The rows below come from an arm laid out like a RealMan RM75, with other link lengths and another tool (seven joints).
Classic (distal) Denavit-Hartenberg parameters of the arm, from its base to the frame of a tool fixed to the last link. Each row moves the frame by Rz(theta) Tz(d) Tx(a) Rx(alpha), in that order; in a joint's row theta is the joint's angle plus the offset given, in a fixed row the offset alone. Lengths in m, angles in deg.
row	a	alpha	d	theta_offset
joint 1	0.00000	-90.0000	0.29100	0.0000
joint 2	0.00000	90.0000	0.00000	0.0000
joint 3	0.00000	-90.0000	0.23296	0.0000
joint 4	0.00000	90.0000	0.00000	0.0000
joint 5	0.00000	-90.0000	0.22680	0.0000
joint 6	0.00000	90.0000	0.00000	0.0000
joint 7	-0.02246	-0.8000	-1.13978	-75.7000
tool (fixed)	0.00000	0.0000	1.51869	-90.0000
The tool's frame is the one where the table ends.
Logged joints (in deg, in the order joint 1, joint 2, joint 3, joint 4, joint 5, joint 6, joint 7), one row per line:
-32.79 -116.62 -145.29 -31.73 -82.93 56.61 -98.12
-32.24 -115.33 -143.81 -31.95 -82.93 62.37 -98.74
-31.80 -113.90 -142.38 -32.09 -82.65 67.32 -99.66
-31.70 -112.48 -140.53 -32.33 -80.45 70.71 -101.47
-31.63 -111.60 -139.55 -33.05 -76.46 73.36 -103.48
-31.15 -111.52 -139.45 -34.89 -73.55 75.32 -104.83
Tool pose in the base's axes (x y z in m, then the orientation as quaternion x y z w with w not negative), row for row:
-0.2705 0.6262 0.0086 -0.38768 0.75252 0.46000 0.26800
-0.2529 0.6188 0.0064 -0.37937 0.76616 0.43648 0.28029
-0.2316 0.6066 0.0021 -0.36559 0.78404 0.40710 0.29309
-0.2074 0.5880 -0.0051 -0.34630 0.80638 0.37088 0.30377
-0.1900 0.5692 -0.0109 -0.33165 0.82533 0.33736 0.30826
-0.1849 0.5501 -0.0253 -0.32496 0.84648 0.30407 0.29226
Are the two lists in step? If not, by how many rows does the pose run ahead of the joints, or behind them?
The pose runs 2 rows behind the joints: the pose in row i belongs to the joints in row i - 2.
